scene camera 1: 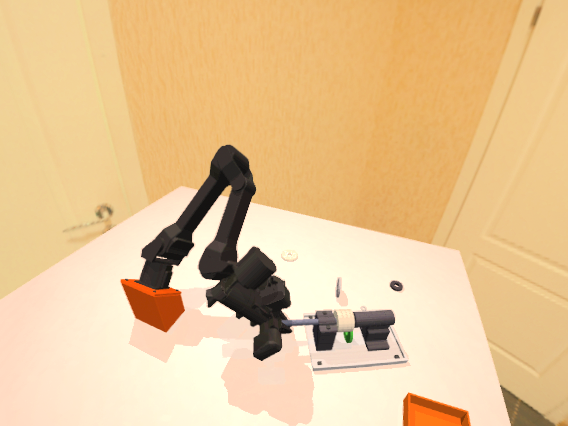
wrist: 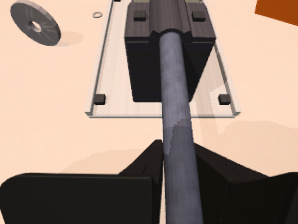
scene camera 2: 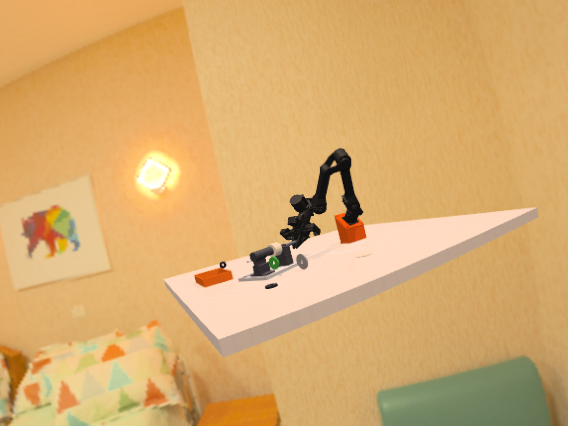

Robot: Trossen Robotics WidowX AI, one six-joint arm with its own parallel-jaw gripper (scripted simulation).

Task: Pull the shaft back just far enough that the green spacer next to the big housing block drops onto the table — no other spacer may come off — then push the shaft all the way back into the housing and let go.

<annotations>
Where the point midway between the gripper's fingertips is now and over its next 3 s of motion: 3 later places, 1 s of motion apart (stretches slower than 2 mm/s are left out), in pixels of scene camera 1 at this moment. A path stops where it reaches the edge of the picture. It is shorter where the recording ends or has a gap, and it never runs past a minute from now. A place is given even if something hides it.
My gripper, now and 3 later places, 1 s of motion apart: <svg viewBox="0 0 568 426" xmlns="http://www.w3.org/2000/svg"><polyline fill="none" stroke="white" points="290,329 294,329 299,329 303,328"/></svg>
</annotations>
